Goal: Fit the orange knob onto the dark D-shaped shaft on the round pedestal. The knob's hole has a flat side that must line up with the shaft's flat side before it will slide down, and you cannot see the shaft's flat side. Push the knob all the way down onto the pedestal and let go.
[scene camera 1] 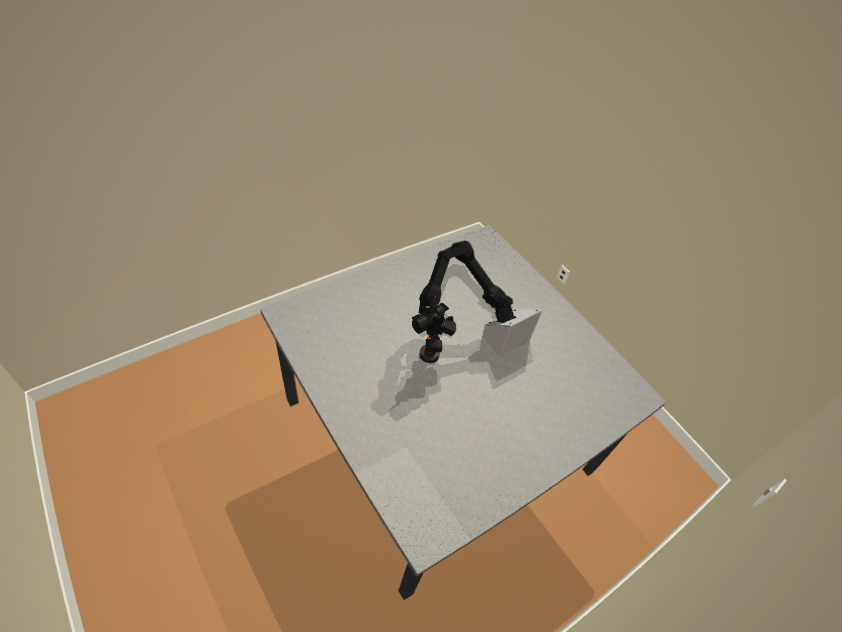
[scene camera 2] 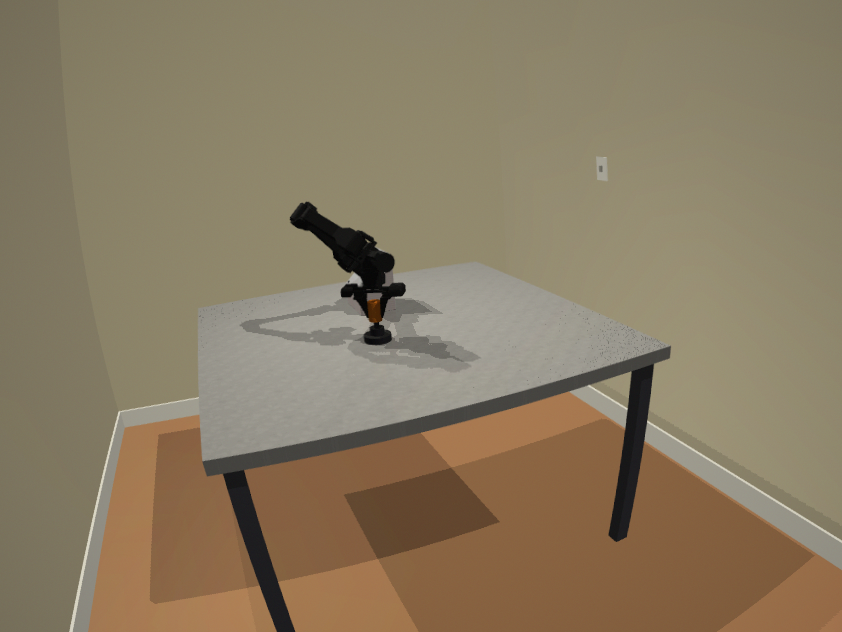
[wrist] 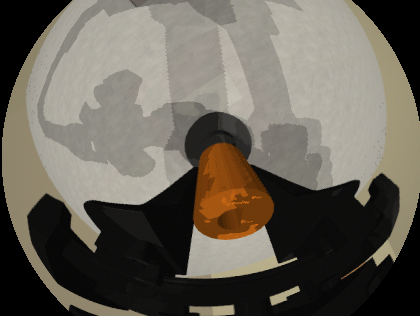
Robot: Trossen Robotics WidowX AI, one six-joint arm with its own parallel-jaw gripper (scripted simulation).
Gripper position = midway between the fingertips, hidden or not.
My gripper [scene camera 2: 375, 317] carries an orange knob [wrist: 230, 202]. I also see a round dark pedestal [wrist: 216, 127].
My gripper shows as well in the wrist view [wrist: 223, 170].
